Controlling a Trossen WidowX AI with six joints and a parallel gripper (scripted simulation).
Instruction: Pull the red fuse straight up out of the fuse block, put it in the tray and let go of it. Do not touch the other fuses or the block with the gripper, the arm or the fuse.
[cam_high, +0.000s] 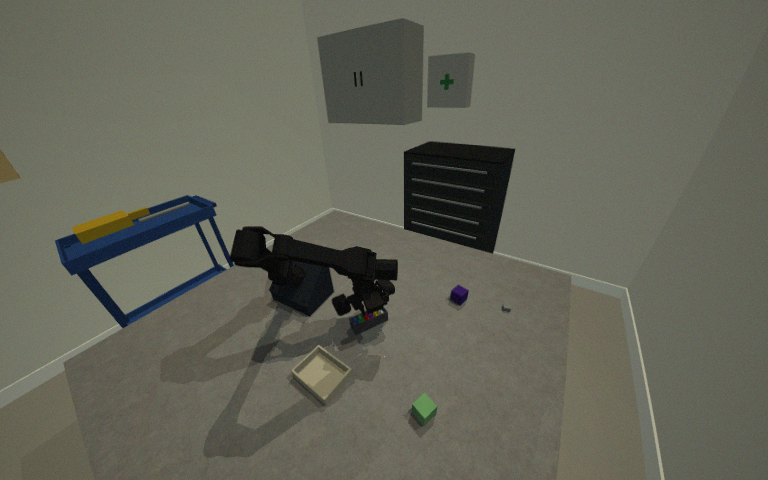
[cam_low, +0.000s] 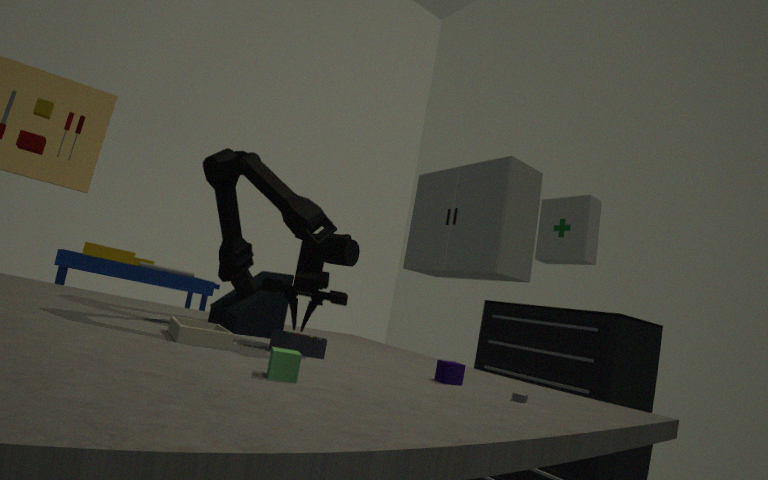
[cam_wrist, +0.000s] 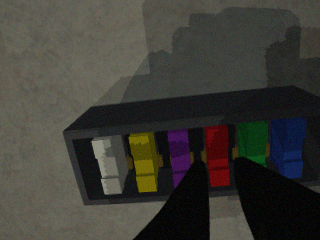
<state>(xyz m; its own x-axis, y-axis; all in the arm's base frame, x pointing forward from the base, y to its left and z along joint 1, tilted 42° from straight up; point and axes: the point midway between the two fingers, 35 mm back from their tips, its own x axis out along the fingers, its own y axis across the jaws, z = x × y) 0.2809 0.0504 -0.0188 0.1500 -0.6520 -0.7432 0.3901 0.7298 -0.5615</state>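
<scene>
The red fuse lies 20 mm below my gripper tip. Round my gripper tip: beige tray 20 mm ahead, 210 mm to the right, 40 mm below; then purple cube 200 mm ahead, 280 mm to the left, 30 mm below; then green cube 290 mm ahead, 130 mm to the right, 30 mm below.
</scene>
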